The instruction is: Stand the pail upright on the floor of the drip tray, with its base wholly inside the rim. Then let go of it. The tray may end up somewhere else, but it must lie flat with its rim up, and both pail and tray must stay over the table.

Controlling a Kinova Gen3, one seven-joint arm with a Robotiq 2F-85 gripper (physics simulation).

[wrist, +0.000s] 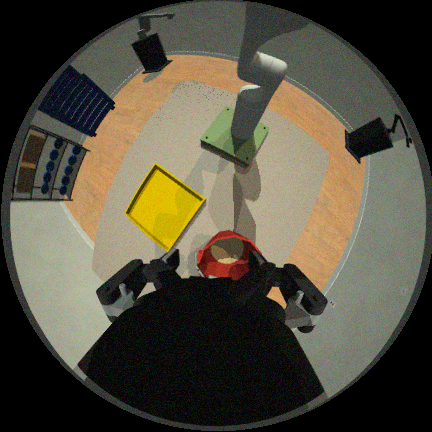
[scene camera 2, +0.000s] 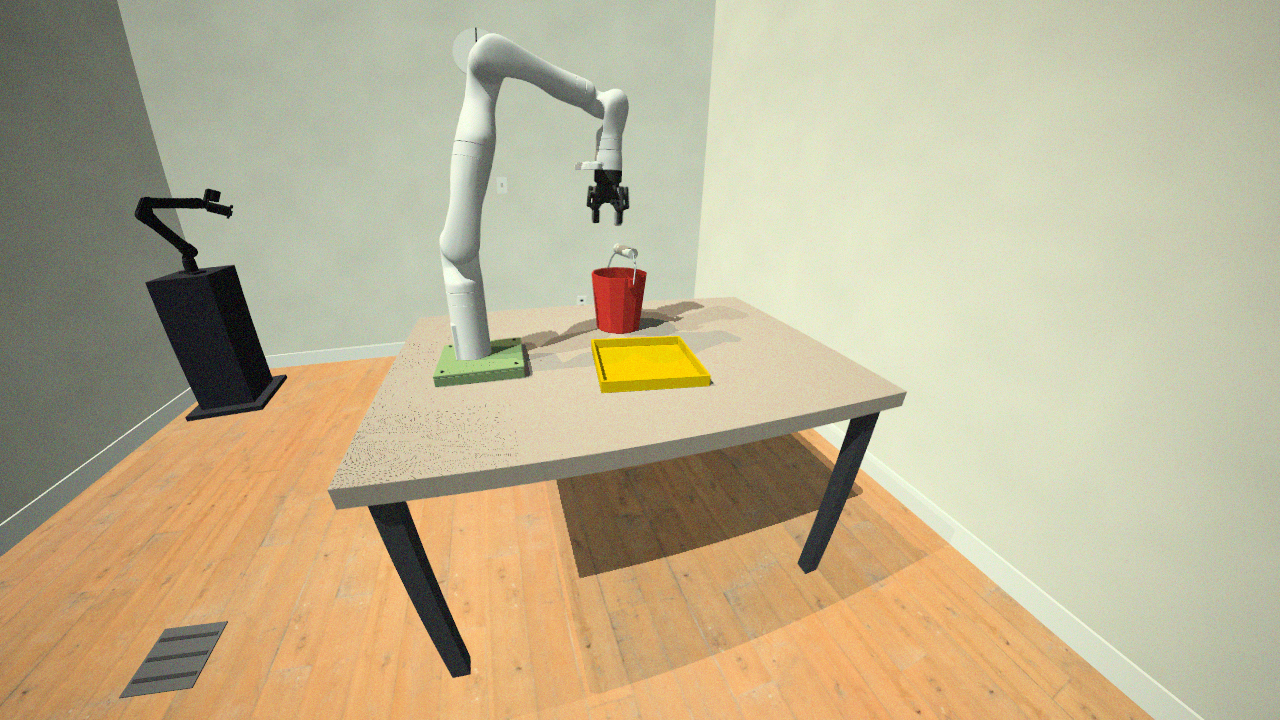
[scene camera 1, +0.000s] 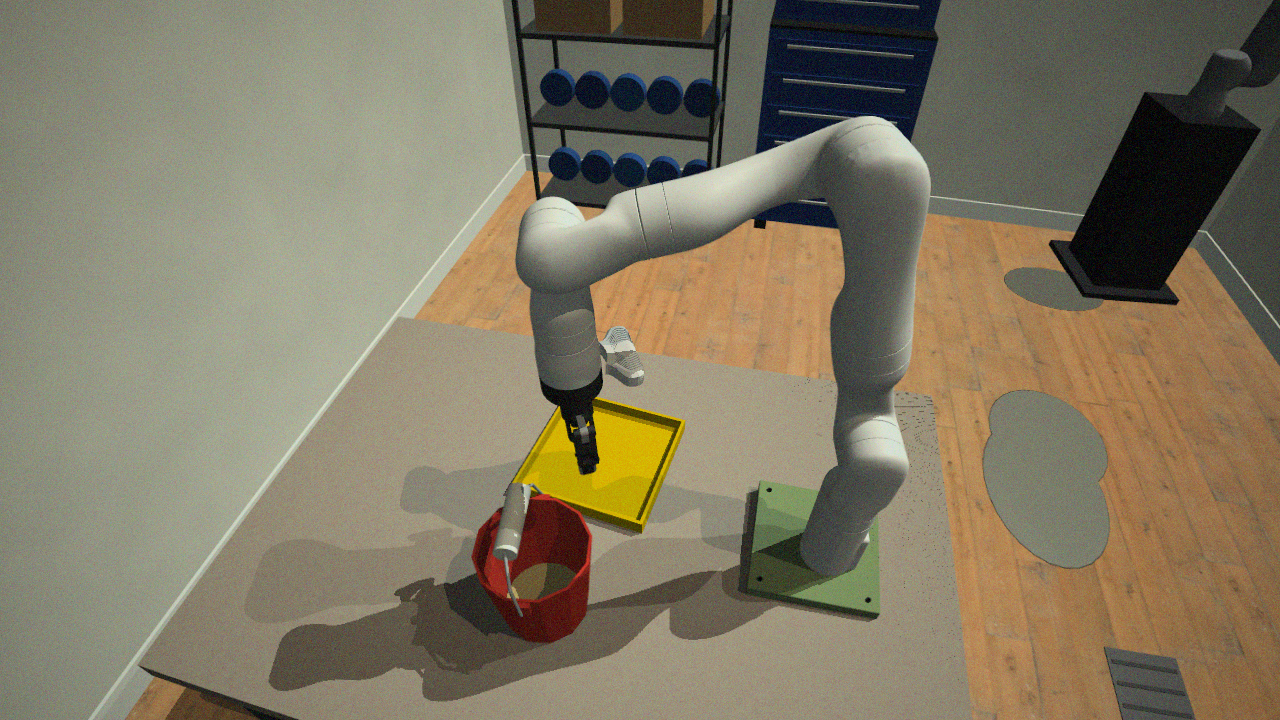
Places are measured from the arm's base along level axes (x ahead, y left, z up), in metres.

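Where they show: gripper, between the fingertips: [wrist: 213, 257] [scene camera 2: 606, 224] [scene camera 1: 580, 445]; arm's base, origin of its link: [wrist: 241, 129] [scene camera 2: 474, 353] [scene camera 1: 826, 550].
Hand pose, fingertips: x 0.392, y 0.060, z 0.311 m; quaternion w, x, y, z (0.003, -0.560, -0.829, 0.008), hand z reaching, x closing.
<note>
Each offset is from my fingertips to the top centre of the thing. "*": to the spot under its first point. Level surfaces: height alone.
A red pail [scene camera 1: 563, 613] [scene camera 2: 617, 301] [wrist: 226, 270] stands upright on the table, beside the tray and apart from it. Its handle with a pale grip {* dx +0.086, dy +0.084, dz -0.074 m} [scene camera 1: 511, 522] [scene camera 2: 625, 250] stands up above the rim. The yellow drip tray {dx +0.024, dy -0.234, dz -0.308 m} [scene camera 1: 617, 456] [scene camera 2: 650, 362] [wrist: 165, 207] lies flat on the table with its rim up. My gripper [scene camera 1: 586, 469] [scene camera 2: 606, 220] [wrist: 213, 257] is open and empty. It points down and hangs above the pail's handle, clear of it. In the wrist view the black gripper body hides most of the handle.
The arm stands on a green base plate [scene camera 1: 778, 573] [scene camera 2: 480, 368] [wrist: 220, 142], bolted on the table {dz -0.337 m} [scene camera 1: 769, 662] [scene camera 2: 554, 429] [wrist: 285, 150]. A wall [scene camera 1: 223, 179] [scene camera 2: 984, 223] runs along one side of the table. A shelf rack and blue drawers stand beyond the table.
</note>
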